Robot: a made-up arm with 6 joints. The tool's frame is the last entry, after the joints.
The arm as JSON. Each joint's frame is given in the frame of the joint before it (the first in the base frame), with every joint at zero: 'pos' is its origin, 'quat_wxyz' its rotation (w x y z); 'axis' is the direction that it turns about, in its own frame. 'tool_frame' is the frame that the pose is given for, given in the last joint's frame.
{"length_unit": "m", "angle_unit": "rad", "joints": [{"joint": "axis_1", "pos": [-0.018, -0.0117, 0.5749], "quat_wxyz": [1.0, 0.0, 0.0, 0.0], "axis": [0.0, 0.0, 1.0]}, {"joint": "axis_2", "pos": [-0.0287, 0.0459, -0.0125], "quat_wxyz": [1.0, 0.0, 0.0, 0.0], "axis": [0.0, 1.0, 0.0]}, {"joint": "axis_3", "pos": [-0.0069, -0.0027, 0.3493], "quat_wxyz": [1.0, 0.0, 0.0, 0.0], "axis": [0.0, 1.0, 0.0]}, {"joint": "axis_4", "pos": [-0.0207, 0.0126, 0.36], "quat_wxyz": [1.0, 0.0, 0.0, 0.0], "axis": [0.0, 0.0, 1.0]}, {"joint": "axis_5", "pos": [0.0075, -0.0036, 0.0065], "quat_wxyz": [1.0, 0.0, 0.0, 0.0], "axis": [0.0, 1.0, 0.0]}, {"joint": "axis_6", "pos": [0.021, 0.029, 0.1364], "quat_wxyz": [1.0, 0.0, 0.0, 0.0], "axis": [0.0, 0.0, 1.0]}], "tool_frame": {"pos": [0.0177, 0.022, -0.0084], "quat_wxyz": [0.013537, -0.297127, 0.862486, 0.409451]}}
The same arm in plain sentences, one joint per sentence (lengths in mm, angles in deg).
The arm has six revolute joints in a row. What follows holds with every joint at zero, and every direction is one of the base frame's.
The first joint is mounted 18.0 mm along -x and 11.7 mm along -y and 574.9 mm along +z from the base frame's origin and rotates about +z.
The second joint is mounted 28.7 mm along -x and 45.9 mm along +y and 12.5 mm along -z from the first joint and rotates about +y.
The third joint is mounted 6.9 mm along -x and 2.7 mm along -y and 349.3 mm along +z from the second joint and rotates about +y.
The fourth joint is mounted 20.7 mm along -x and 12.6 mm along +y and 360.0 mm along +z from the third joint and rotates about +z.
The fifth joint is mounted 7.5 mm along +x and 3.6 mm along -y and 6.5 mm along +z from the fourth joint and rotates about +y.
The sixth joint is mounted 21.0 mm along +x and 29.0 mm along +y and 136.4 mm along +z from the fifth joint and rotates about +z.
The tool frame, which is the frame that the pose is given for, is mounted 17.7 mm along +x and 22.0 mm along +y and 8.4 mm along -z from the sixth joint; its axes are the base frame's turned by roll 133.57, pitch 15.47 and yaw -148.65 deg (as in URDF: about the fixed x, then y, then z).

